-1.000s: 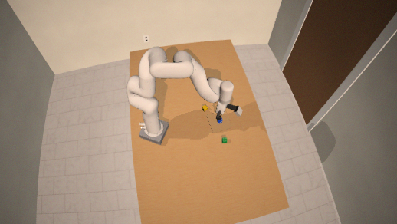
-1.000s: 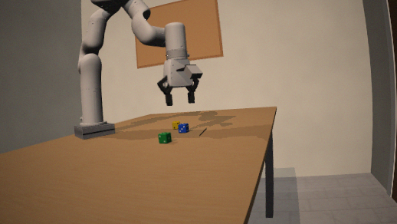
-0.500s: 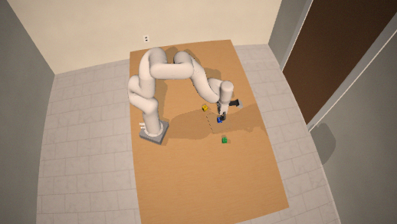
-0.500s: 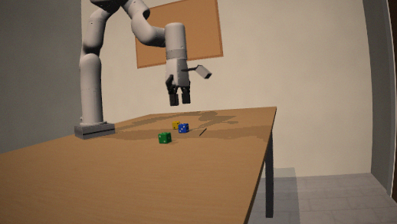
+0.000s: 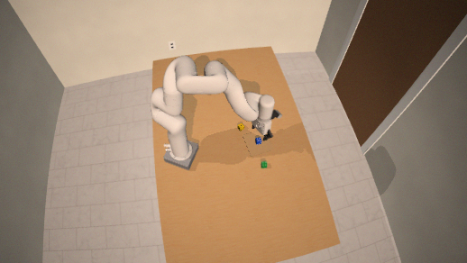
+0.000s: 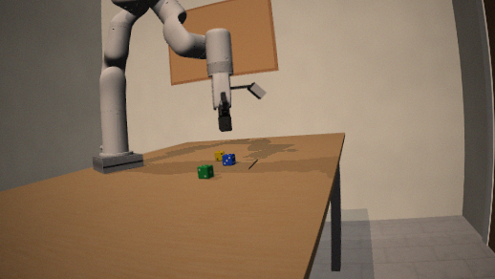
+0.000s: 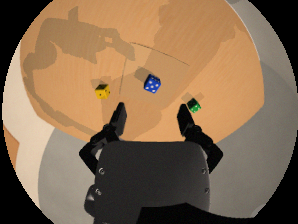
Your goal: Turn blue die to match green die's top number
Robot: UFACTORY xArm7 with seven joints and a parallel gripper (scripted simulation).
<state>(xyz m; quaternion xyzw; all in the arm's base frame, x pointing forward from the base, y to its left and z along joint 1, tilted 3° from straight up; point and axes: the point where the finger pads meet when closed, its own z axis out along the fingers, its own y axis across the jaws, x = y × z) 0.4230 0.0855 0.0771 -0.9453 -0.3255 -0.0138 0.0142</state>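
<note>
Right now the blue die is 90 mm below my hand. From my hand the other things lie so: green die 140 mm to the right, 100 mm below, 30 mm ahead; then yellow die 100 mm below, 100 mm behind, 90 mm to the left.
</note>
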